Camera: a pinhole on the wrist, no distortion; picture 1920 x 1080 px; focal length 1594.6 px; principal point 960.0 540.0 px. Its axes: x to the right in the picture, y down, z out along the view. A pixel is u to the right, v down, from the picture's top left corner.
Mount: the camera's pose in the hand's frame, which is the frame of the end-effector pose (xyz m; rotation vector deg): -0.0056 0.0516 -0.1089 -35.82 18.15 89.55
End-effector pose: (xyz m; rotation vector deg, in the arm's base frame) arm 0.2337 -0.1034 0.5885 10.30 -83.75 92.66
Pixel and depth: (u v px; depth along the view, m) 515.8 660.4 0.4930
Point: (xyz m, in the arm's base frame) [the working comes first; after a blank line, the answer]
In the camera's frame: -0.1373 0.0372 0.4930

0.0083 -0.4555 0.4532
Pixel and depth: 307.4 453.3 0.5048
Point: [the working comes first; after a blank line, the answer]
In the camera's frame: -0.2066 -0.0274 0.5048

-0.0223 -0.4803 0.5402
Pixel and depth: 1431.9 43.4 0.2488
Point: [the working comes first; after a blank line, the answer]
In the camera's frame: 0.0736 -0.0775 0.2488

0.0143 -0.1135 0.4368
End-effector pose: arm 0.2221 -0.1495 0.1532 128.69 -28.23 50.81
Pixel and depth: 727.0 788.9 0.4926
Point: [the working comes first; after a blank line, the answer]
In the camera's frame: -0.0720 0.0769 0.4926

0.1012 -0.5356 -0.0338
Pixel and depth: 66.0 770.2 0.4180
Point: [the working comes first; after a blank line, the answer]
In the camera's frame: -0.2343 0.0603 0.4180

0.2327 -0.4391 -0.1086
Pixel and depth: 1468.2 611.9 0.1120
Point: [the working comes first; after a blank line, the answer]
In the camera's frame: 0.0357 0.0051 0.1120

0.1032 -0.2199 0.2151
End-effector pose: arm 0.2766 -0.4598 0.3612 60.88 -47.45 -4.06
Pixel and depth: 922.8 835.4 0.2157
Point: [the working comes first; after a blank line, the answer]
In the camera's frame: -0.0050 0.0400 0.2157

0.1231 -0.3845 0.4546
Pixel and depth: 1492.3 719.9 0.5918
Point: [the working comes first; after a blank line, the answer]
In the camera's frame: 0.1976 0.0668 0.5918

-0.1848 -0.2887 0.7361
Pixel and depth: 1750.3 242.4 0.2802
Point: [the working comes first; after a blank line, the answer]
In the camera's frame: 0.1389 -0.0523 0.2802

0.1338 -0.3242 0.6267
